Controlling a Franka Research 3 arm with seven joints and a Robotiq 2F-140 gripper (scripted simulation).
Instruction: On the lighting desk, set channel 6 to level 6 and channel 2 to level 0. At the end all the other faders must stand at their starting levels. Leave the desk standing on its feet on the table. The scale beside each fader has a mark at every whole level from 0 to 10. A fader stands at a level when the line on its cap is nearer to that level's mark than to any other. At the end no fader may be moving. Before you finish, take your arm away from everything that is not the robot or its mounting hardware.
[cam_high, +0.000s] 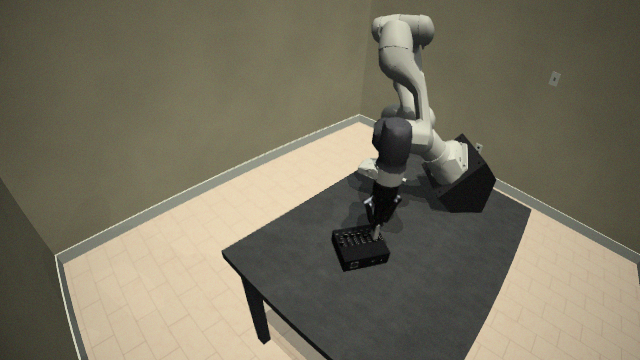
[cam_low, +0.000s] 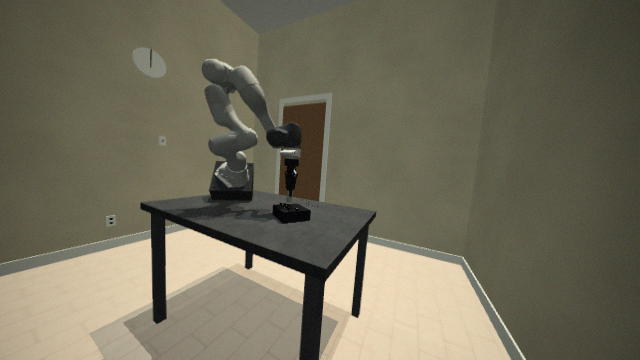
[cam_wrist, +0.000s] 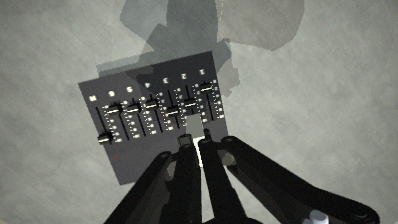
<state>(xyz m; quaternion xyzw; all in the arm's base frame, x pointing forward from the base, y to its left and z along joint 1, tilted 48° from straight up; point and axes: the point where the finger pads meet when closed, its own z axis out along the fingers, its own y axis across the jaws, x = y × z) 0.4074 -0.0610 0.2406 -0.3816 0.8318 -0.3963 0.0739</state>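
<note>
My hand is 20 mm past the channel 2 cap, 20 mm to the left of it and 40 mm above it. Round my hand: channel 1 cap (40 mm behind, 10 mm to the right, 40 mm below); channel 6 cap (30 mm ahead, 90 mm to the right, 40 mm below).
</note>
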